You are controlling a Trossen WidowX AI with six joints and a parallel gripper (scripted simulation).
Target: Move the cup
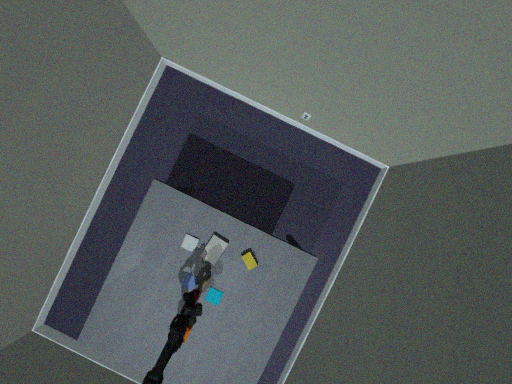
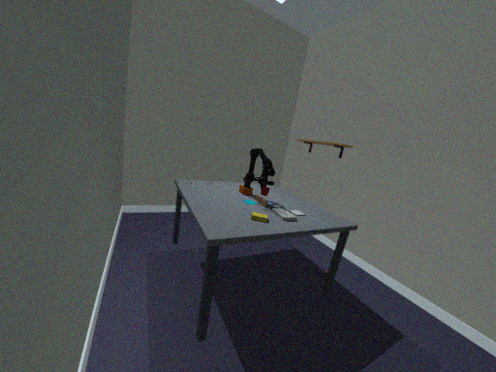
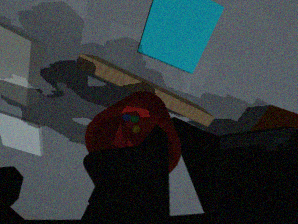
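The cyan pad lies 11 cm to the right of my gripper tip and 12 cm below it. The rest, counted from my gripper tip: cup: 3 cm ahead, 1 cm to the left; pale blue pad: 4 cm ahead, 9 cm to the left, 12 cm below; wooden board: 2 cm ahead, 1 cm to the right, 10 cm below.
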